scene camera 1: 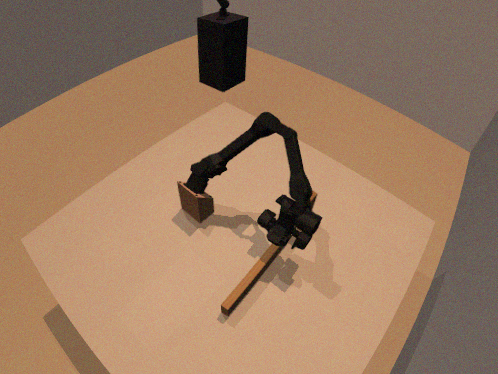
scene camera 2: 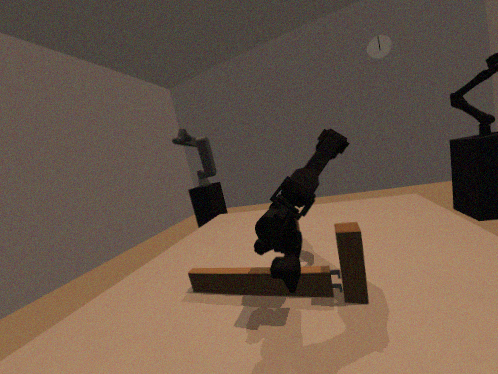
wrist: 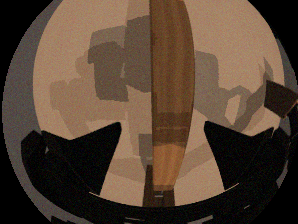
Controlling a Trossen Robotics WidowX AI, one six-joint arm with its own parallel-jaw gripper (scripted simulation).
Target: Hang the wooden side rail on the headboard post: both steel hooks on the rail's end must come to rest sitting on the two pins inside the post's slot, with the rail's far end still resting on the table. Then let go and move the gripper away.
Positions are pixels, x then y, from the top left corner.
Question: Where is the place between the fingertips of the gripper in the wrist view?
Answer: At 164, 126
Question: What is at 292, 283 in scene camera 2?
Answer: The gripper.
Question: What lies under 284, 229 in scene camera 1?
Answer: The gripper.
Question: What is the gripper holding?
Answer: Nothing.
